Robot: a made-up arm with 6 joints. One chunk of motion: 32 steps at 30 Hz.
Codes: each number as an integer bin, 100 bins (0 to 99) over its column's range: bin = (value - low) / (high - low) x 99, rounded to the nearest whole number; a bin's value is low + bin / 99 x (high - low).
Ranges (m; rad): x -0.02..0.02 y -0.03..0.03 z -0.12..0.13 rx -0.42..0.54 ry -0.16..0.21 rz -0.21..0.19
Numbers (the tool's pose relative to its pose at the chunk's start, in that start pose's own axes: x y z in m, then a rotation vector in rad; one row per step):
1: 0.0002 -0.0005 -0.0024 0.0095 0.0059 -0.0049
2: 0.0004 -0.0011 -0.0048 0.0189 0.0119 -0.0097
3: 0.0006 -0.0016 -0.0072 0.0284 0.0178 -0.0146
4: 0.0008 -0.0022 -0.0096 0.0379 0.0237 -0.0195
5: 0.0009 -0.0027 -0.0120 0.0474 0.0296 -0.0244
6: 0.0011 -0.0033 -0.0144 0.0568 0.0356 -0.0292
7: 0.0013 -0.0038 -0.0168 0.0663 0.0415 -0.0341
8: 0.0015 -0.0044 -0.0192 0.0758 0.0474 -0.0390
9: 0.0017 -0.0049 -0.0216 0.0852 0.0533 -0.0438
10: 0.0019 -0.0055 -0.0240 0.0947 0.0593 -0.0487
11: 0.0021 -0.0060 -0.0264 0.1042 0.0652 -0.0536
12: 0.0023 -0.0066 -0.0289 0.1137 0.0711 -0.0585
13: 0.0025 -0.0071 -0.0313 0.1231 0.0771 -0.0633
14: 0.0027 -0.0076 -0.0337 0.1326 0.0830 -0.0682
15: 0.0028 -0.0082 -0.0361 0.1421 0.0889 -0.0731
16: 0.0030 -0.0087 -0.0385 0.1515 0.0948 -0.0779
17: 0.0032 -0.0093 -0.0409 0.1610 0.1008 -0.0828
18: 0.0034 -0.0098 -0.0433 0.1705 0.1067 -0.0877
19: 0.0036 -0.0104 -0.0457 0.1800 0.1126 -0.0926
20: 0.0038 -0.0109 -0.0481 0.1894 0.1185 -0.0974
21: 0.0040 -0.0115 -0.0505 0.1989 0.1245 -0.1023
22: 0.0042 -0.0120 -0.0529 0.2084 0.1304 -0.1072
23: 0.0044 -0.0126 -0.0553 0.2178 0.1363 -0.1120
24: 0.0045 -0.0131 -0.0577 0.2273 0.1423 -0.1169
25: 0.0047 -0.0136 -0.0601 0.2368 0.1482 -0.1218
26: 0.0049 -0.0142 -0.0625 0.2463 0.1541 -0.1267
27: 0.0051 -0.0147 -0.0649 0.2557 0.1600 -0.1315
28: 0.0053 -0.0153 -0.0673 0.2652 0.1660 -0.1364
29: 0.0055 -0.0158 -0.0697 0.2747 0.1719 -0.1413
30: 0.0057 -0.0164 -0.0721 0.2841 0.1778 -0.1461
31: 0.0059 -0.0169 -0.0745 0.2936 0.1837 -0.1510
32: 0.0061 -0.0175 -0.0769 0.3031 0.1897 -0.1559
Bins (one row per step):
1: 50 49 47 44 44 51
2: 50 48 46 45 46 50
3: 51 47 45 46 48 48
4: 51 46 44 47 49 47
5: 52 45 43 48 51 46
6: 52 44 42 49 52 45
7: 53 43 41 50 54 44
8: 53 42 40 51 55 42
9: 54 41 39 52 57 41
10: 54 40 38 53 59 40
11: 55 40 37 54 60 39
12: 55 39 36 55 62 37
13: 56 38 35 56 63 36
14: 56 37 34 57 65 35
15: 56 36 33 58 67 34
16: 57 35 32 59 68 33
17: 57 34 31 60 70 31
18: 58 33 30 61 71 30
19: 58 32 29 62 73 29
20: 59 32 28 63 75 28
21: 59 31 28 64 76 27
22: 60 30 27 65 78 25
23: 60 29 26 66 79 24
24: 61 28 25 67 81 23
25: 61 27 24 68 82 22
26: 62 26 23 69 84 21
27: 62 25 22 70 86 19
28: 63 24 21 71 87 18
29: 63 23 20 72 89 17
30: 64 22 19 73 90 16
31: 64 22 18 74 92 15
32: 65 21 17 75 94 13

